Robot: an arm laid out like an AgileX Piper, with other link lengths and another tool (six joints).
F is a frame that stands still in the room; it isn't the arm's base.
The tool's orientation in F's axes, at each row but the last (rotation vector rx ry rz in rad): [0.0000 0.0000 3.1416]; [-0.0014 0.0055 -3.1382]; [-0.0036 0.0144 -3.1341]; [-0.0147 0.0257 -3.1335]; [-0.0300 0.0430 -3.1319]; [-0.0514 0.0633 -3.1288]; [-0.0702 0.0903 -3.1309]
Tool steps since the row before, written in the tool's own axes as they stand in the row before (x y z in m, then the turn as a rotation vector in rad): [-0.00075 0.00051 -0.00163 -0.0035 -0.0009 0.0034]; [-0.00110 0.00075 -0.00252 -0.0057 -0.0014 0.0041]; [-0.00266 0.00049 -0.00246 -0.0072 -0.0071 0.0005]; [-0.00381 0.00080 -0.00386 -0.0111 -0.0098 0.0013]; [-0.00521 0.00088 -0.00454 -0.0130 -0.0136 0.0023]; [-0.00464 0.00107 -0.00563 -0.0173 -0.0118 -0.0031]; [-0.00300 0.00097 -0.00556 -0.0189 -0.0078 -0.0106]
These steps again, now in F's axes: [0.00075 -0.00051 -0.00163 0.0035 0.0009 0.0034]; [0.00110 -0.00074 -0.00252 0.0057 0.0014 0.0041]; [0.00266 -0.00045 -0.00247 0.0071 0.0071 0.0005]; [0.00378 -0.00071 -0.00391 0.0110 0.0099 0.0014]; [0.00513 -0.00071 -0.00466 0.0129 0.0137 0.0024]; [0.00446 -0.00079 -0.00582 0.0171 0.0121 -0.0032]; [0.00275 -0.00062 -0.00573 0.0183 0.0086 -0.0110]
